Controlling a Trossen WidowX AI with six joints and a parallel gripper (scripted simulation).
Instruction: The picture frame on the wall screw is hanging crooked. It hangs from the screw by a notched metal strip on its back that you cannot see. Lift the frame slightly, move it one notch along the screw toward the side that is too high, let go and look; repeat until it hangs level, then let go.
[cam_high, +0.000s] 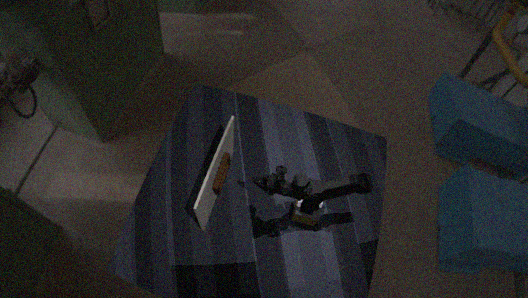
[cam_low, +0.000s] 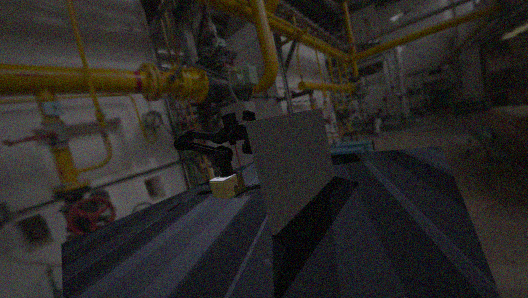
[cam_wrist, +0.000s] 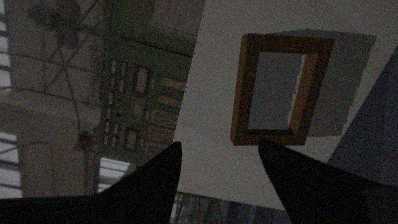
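The picture frame is 15 cm ahead of my gripper tip, 3 cm to the right of it and 11 cm below it. Also, from my gripper tip: wall panel 16 cm ahead, 1 cm to the right, 12 cm below.
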